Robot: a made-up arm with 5 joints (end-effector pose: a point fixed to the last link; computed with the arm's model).
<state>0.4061 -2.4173 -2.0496 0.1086 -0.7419</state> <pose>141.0 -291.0 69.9 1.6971 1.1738 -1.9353</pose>
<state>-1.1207 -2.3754 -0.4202 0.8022 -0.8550</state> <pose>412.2 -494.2 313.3 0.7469 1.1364 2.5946</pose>
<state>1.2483 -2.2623 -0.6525 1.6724 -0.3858</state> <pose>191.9 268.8 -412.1 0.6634 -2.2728 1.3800</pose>
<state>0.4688 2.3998 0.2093 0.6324 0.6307</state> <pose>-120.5 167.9 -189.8 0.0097 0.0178 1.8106</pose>
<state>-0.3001 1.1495 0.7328 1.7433 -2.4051</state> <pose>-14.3 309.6 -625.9 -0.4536 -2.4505 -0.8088</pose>
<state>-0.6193 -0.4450 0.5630 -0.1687 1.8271</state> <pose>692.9 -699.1 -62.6 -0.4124 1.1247 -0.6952</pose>
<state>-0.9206 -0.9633 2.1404 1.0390 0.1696</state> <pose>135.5 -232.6 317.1 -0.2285 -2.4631 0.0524</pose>
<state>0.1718 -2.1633 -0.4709 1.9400 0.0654</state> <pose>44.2 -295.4 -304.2 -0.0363 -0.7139 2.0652</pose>
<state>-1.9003 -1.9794 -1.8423 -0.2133 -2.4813</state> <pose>295.1 90.0 -221.7 -1.4926 -2.3980 -0.8227</pose>
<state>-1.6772 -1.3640 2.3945 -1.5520 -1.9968</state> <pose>-293.8 293.7 864.2 1.0641 -0.9392 -2.1509</pose>
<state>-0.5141 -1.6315 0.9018 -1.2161 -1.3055</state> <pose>-351.5 -661.3 -85.4 -1.4561 -1.2863 0.6212</pose>
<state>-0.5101 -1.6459 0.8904 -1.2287 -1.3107</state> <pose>-357.7 -655.7 -90.0 -1.4457 -1.2809 0.6102</pose>
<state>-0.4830 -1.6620 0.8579 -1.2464 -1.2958</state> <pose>-361.5 -633.7 -111.7 -1.3996 -1.2640 0.5539</pose>
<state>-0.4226 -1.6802 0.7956 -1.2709 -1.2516</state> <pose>-360.8 -587.0 -153.5 -1.2994 -1.2273 0.4384</pose>
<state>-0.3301 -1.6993 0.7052 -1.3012 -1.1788</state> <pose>-353.2 -515.9 -204.1 -1.1410 -1.1649 0.2788</pose>
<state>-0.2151 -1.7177 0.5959 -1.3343 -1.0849</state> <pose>-337.9 -429.6 -247.8 -0.9351 -1.0760 0.1061</pose>
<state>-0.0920 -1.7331 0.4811 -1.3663 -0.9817</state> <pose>-316.2 -343.9 -275.5 -0.7053 -0.9693 -0.0489</pose>
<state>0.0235 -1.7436 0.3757 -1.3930 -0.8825</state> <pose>-291.5 -272.2 -288.4 -0.4834 -0.8608 -0.1669</pose>
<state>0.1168 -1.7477 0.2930 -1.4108 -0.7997</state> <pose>-268.5 -221.3 -292.4 -0.3017 -0.7680 -0.2432</pose>
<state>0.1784 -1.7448 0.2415 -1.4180 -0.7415</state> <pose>-250.8 -191.7 -292.9 -0.1820 -0.7032 -0.2830</pose>
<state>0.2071 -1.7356 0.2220 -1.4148 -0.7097</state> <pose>-240.0 -180.3 -292.3 -0.1291 -0.6697 -0.2967</pose>
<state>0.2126 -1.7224 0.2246 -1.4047 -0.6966</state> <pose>-234.3 -180.4 -291.5 -0.1233 -0.6589 -0.2956</pose>
